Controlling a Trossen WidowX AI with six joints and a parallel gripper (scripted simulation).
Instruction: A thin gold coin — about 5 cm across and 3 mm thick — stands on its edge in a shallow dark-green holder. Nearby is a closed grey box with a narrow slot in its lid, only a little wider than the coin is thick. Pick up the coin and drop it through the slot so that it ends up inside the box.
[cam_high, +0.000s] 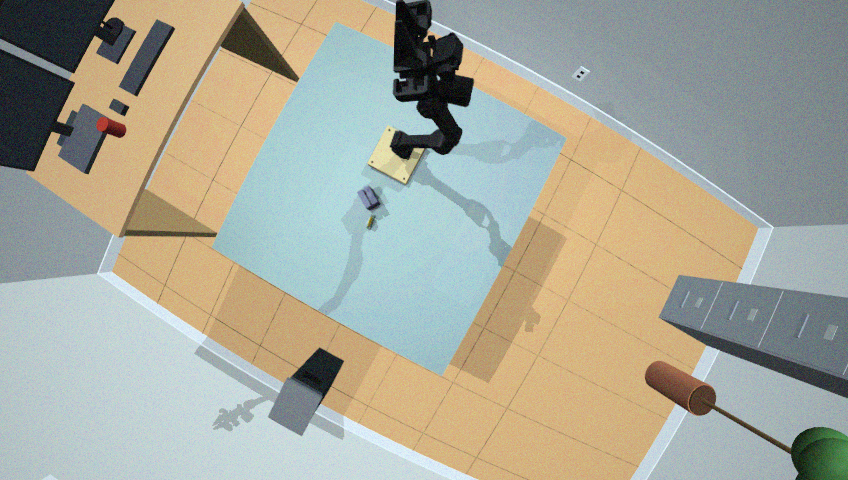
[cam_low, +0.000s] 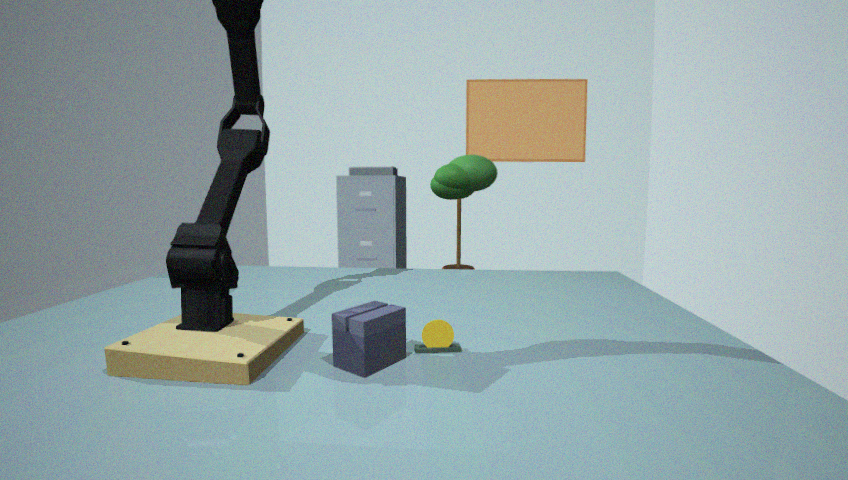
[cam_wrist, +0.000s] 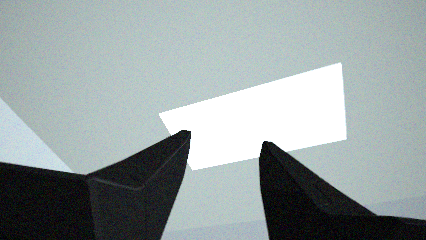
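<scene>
Right now my gripper tip is 790 mm above the gold coin, 320 mm short of it and 90 mm to the left of it.
</scene>
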